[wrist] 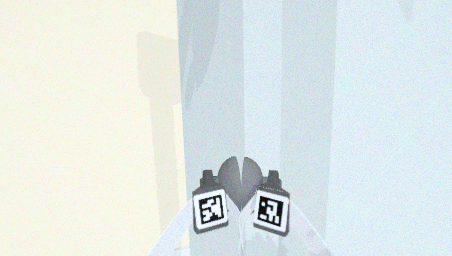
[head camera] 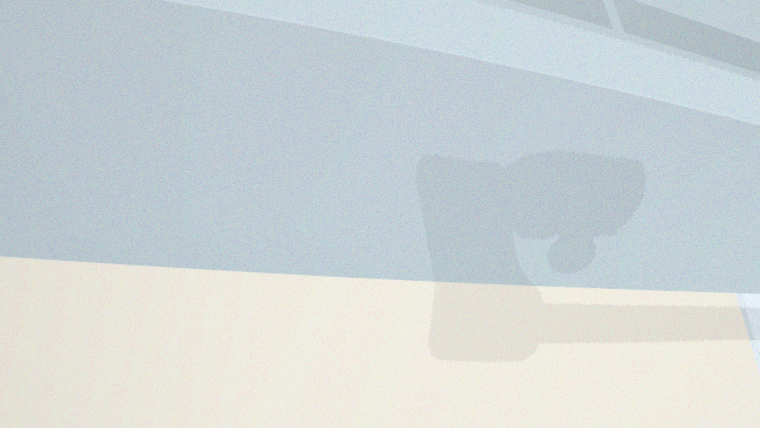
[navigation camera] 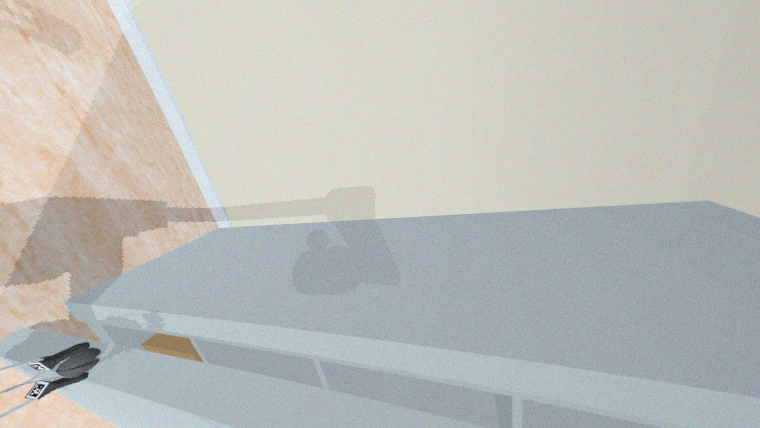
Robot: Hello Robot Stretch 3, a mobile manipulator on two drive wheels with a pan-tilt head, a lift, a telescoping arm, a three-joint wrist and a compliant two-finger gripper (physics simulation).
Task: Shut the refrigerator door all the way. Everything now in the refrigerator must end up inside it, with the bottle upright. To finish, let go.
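Places are measured from the robot's base along level axes (x ahead, y left, z up), in millimetres.
Pixels of known places: gripper, between the fingertips: [wrist: 239,175] [navigation camera: 98,354].
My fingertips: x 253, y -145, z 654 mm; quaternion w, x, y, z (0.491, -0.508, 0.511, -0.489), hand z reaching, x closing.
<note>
Behind a point stands the place of what it marks.
The pale blue refrigerator [head camera: 265,159] @(x 591, y -75, z 1252 mm) [navigation camera: 478,276] @(x 587, y -77, z 1267 mm) [wrist: 212,120] @(x 563, y -88, z 656 mm) stands against the wall, seen from above in the head and navigation views. Its door [navigation camera: 186,390] @(x 300, y -213, z 789 mm) [wrist: 395,125] @(x 337, y -316, z 678 mm) is ajar, with a long dark gap between it and the body's front rim. A brown-orange block [navigation camera: 172,347] @(x 553, y -336, z 284 mm) shows in the gap near the left end. The bottle does not show. My gripper [navigation camera: 89,365] @(x 253, y -145, z 654 mm) [wrist: 239,175] @(x 253, y -145, z 654 mm) has its fingertips almost together and holds nothing visible. It is by the left end of the door in the navigation view; whether it touches is unclear.
A cream wall [head camera: 212,345] @(x 883, y 178, z 1280 mm) [navigation camera: 452,106] @(x 785, y 400, z 1231 mm) [wrist: 75,150] @(x 786, y 399, z 534 mm) runs behind the refrigerator. Orange-white marbled floor [navigation camera: 42,116] @(x 380, y 442, z 0 mm) lies at the left, edged by a white baseboard [navigation camera: 170,116] @(x 696, y 573, z 32 mm). Pale dividers [navigation camera: 320,373] @(x 495, y -286, z 914 mm) cross the gap. Robot shadows fall on the wall and the refrigerator top.
</note>
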